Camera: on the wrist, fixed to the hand. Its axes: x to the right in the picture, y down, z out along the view.
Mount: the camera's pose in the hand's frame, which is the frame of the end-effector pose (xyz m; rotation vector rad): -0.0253 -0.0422 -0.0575 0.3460 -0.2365 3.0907
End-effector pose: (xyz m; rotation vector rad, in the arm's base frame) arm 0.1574 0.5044 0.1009 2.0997 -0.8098 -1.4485
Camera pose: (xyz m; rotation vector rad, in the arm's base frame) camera 0.2133 0.5547 0.1094 -0.7465 -2.0971 0.4950
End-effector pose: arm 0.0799 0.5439 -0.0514 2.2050 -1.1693 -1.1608
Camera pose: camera 0.1396 0.5865 -0.0329 -1.1027 -2.2479 0.4620
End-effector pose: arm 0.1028 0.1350 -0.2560 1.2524 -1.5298 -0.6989
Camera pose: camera 0.1709 0.1550 -0.2823 -1.6534 -1.6610 1.4697
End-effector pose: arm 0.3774 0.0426 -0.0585 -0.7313 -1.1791 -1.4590
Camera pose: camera 0.3518 -0.0048 -0.1116 -1.1107 0.4390 1.3880
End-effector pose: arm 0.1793 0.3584 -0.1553 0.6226 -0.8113 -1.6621
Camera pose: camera 0.2031 0.3778 -0.2245 -0.7485 -0.8779 1.2851
